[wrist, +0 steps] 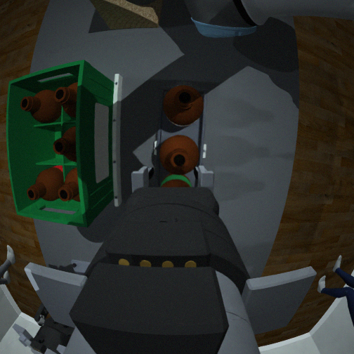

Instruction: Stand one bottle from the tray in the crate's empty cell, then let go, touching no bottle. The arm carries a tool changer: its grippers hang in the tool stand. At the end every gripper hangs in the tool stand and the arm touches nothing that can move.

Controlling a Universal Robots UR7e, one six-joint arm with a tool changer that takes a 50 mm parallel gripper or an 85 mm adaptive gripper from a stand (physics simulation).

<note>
In view: a red-labelled bottle (48, 181).
</note>
